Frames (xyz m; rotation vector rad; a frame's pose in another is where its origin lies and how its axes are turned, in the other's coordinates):
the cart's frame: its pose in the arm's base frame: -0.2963 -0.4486 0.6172 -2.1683 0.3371 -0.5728
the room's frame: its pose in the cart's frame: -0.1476 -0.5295 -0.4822 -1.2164 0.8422 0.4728
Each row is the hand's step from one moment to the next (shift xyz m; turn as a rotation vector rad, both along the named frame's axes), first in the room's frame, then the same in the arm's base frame.
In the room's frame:
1: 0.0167 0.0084 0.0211 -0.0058 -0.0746 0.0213
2: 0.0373 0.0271 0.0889 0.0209 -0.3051 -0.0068
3: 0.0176 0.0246 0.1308 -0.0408 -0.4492 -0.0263
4: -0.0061 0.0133 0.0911 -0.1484 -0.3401 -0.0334
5: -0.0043 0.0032 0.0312 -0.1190 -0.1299 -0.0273
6: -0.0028 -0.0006 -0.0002 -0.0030 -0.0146 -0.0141
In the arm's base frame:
1: 0.0003 -0.0278 -0.0048 0.0760 0.0127 -0.0109
2: 0.0046 -0.0908 -0.0419 0.2905 0.0791 0.0539
3: 0.0161 -0.1024 -0.0853 0.4131 0.1781 0.0423
4: 0.0123 -0.0570 -0.0715 0.2924 0.2277 -0.0384
5: 0.0052 -0.0175 -0.0258 0.0988 0.1409 -0.0466
6: 0.0001 0.0023 -0.0017 0.0094 0.0153 0.0098

